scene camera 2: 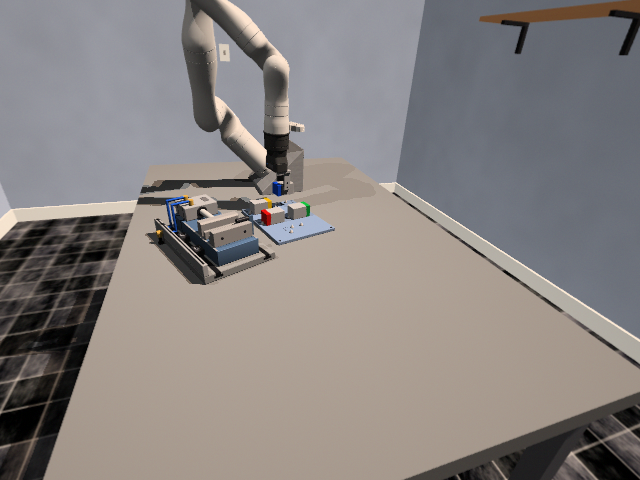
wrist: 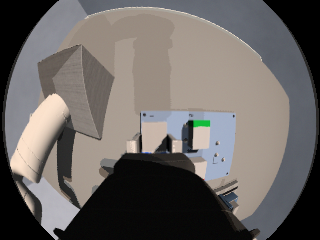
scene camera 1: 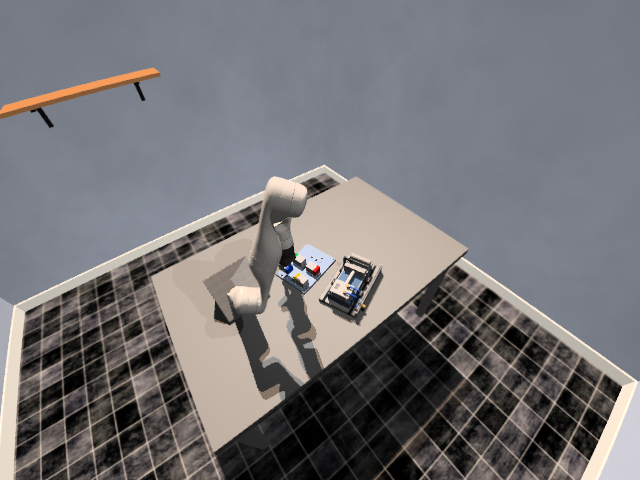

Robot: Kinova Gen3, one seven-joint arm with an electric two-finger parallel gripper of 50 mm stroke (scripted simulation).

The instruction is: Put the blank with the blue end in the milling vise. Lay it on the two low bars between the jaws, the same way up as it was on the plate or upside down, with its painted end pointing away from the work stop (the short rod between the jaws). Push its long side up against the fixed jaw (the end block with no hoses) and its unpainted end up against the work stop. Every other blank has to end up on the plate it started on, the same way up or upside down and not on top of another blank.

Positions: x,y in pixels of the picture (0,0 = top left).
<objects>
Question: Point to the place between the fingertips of my gripper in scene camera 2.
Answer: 283,187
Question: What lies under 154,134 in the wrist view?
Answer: A blue-ended blank.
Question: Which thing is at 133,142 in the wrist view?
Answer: My gripper.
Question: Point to a light blue plate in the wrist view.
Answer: At 222,125
</objects>
